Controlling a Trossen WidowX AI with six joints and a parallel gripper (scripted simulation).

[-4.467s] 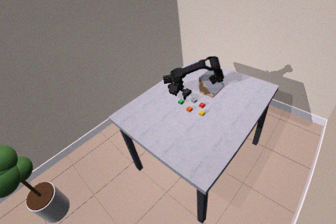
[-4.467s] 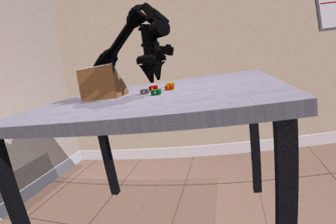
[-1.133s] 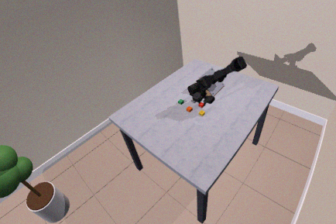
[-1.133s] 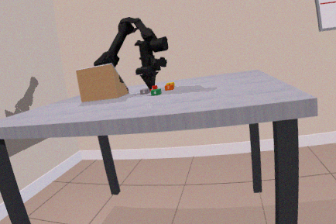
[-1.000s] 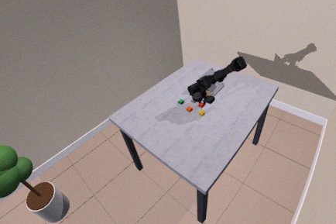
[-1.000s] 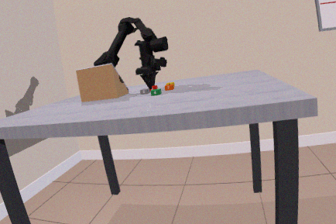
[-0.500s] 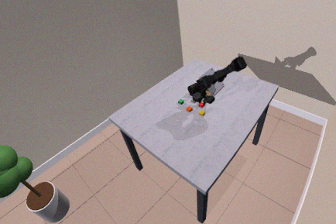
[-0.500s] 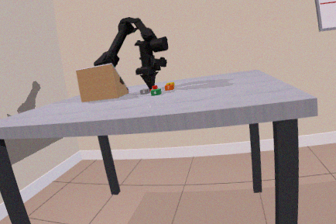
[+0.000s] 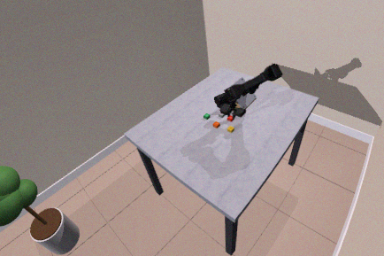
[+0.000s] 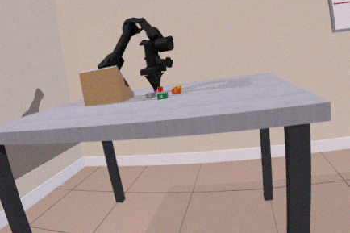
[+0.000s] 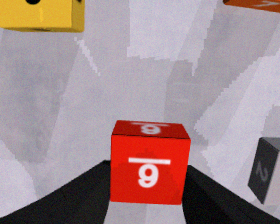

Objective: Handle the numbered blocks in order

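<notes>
The orange block lies 10 cm ahead of my gripper tip, 5 cm to the right of it and 1 cm below it. Also, from my gripper tip: grey block (8 cm to the right, 1 cm below); red block (1 cm ahead); yellow block (8 cm ahead, 5 cm to the left, 1 cm below).
</notes>
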